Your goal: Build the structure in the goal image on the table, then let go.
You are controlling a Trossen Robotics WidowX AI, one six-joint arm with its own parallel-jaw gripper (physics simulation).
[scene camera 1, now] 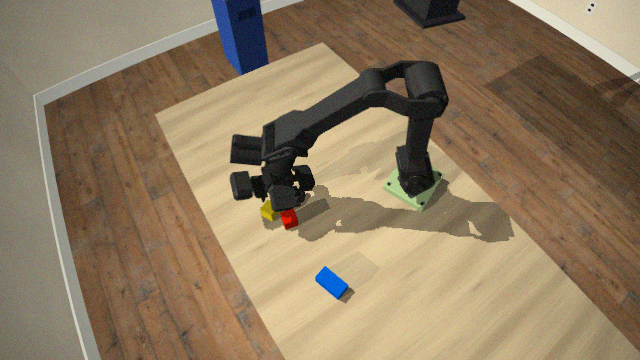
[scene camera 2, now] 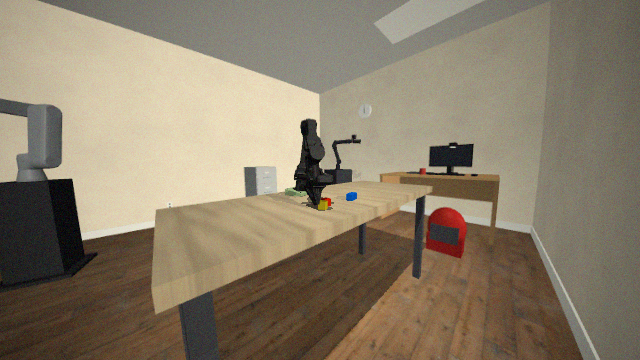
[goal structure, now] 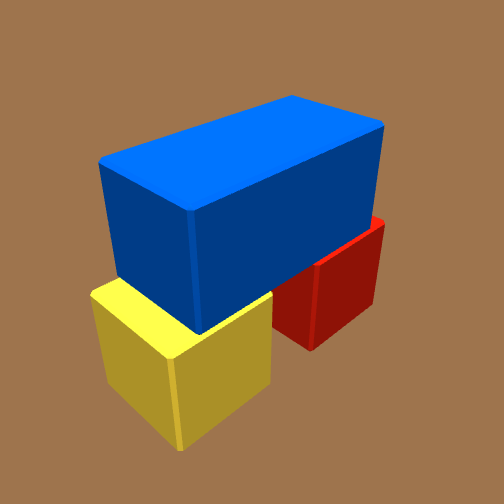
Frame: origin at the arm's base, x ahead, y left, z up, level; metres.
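Seen in the pictures: gripper, fingertip midpoint: [scene camera 1: 267,200] [scene camera 2: 316,204]; arm's base, origin of the base link: [scene camera 1: 414,182] [scene camera 2: 299,189].
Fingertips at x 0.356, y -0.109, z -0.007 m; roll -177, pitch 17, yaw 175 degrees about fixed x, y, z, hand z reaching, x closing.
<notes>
Pixels of each thing's middle, then the offset from my fingertips to it. Level surfaces: height alone.
- yellow block, body centre: [scene camera 1: 270,210] [scene camera 2: 322,204] dx +0.003, dy +0.028, dz -0.004 m
- wooden table, its level: dz -0.020 m
- longer blue block, body centre: [scene camera 1: 331,283] [scene camera 2: 351,196] dx -0.058, dy +0.249, dz -0.004 m
A yellow block [scene camera 1: 269,211] [scene camera 2: 323,205] and a red block [scene camera 1: 289,220] [scene camera 2: 327,201] lie close together on the wooden table [scene camera 1: 400,280] [scene camera 2: 210,225]; whether they touch is not clear. The yellow block sits turned at an angle to the red one. A longer blue block [scene camera 1: 331,282] [scene camera 2: 351,196] lies apart from them. My gripper [scene camera 1: 284,201] [scene camera 2: 316,202] is low over the table, its narrow fingertips together right beside the yellow block. No block shows between them. In scene camera 1 the gripper body hides the fingertips and part of both blocks.
The arm's pale green base plate [scene camera 1: 395,189] [scene camera 2: 295,192] is on the table, with the arm reaching over the table to the blocks. A blue cabinet [scene camera 1: 245,40] stands beyond one table end. A desk [scene camera 2: 470,187] and a red object [scene camera 2: 446,232] stand beyond the other.
</notes>
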